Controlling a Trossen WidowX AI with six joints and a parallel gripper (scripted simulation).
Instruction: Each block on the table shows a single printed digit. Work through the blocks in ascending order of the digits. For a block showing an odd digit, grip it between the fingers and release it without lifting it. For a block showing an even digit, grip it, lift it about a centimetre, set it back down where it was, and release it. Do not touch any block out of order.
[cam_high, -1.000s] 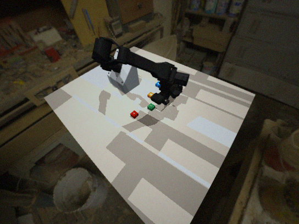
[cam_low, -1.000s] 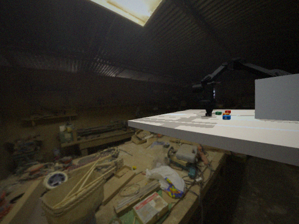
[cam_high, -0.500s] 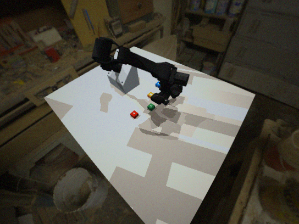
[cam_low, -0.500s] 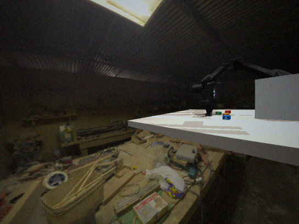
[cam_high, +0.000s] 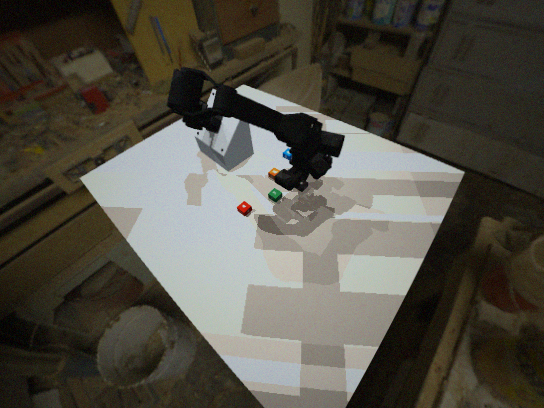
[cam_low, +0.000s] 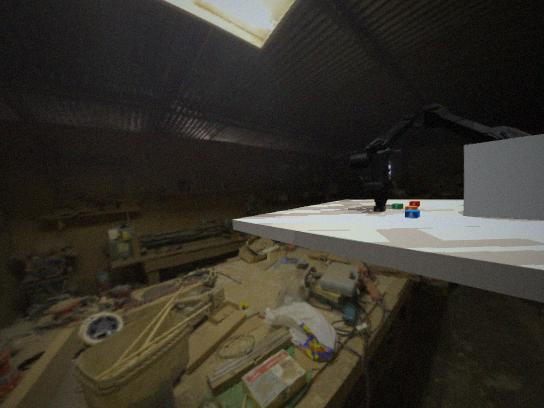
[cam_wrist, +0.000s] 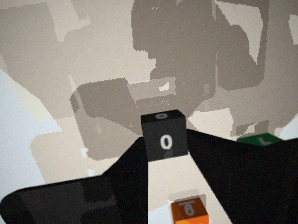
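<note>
Right now the red block is 90 mm behind my gripper tip and 180 mm to the right of it. Also, from my gripper tip: black block (right at my gripper tip); orange block (100 mm behind, 10 mm to the right); green block (40 mm behind, 80 mm to the right).
</note>
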